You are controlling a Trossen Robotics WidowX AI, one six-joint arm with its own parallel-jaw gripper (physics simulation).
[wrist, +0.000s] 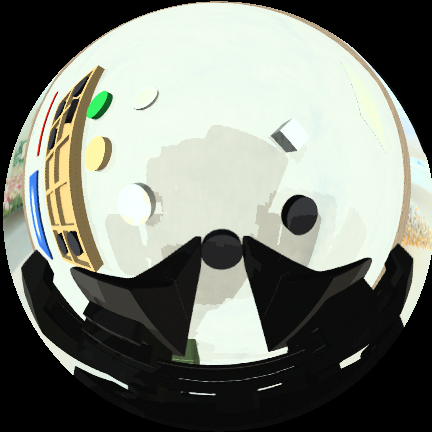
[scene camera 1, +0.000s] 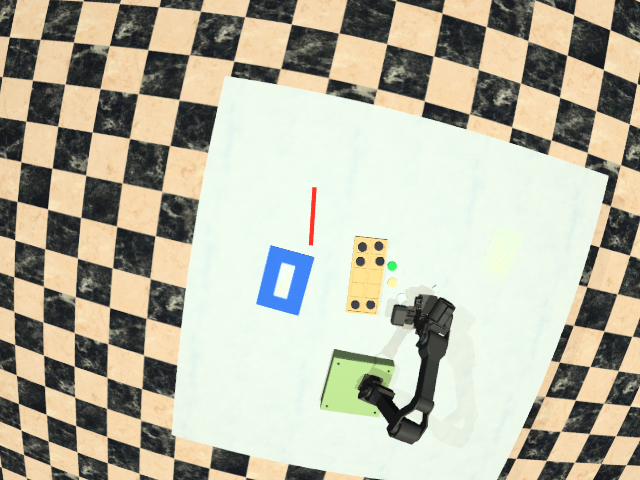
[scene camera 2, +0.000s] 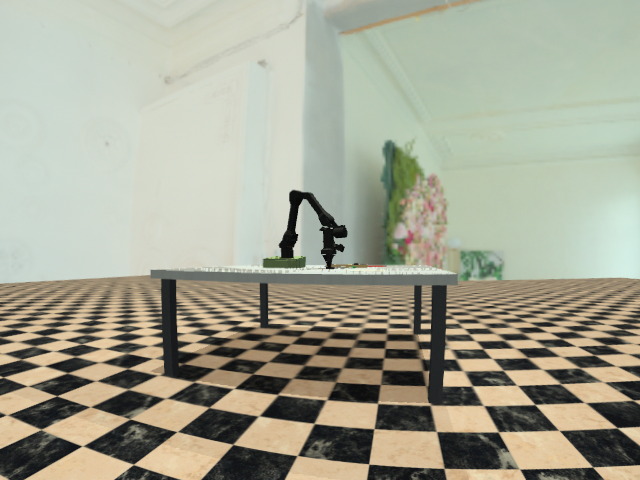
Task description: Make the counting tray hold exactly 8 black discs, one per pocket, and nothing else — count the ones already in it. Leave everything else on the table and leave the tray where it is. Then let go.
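The wooden counting tray [scene camera 1: 357, 289] [wrist: 77, 190] has two columns of pockets. Black discs fill both pockets of the two rows at its far end and of the row at its near end; the two rows between are empty. My gripper [scene camera 2: 329, 266] [wrist: 221, 241] is shut on a black disc [wrist: 222, 252], one fingertip at each side, low at the table to the right of the tray's near end. Another black disc [wrist: 300, 215] lies loose right of the fingers in the wrist view. In scene camera 1 the arm hides both of these discs.
Beside the tray lie a green disc [scene camera 1: 391, 266] [wrist: 99, 105], a yellow disc [scene camera 1: 392, 282] [wrist: 98, 153] and two whitish discs [wrist: 136, 203] [wrist: 146, 98]. A white cube [wrist: 291, 135], blue frame [scene camera 1: 266, 279], red bar [scene camera 1: 312, 217], pale sheet [scene camera 1: 502, 253] and green base block [scene camera 1: 343, 387] are also there.
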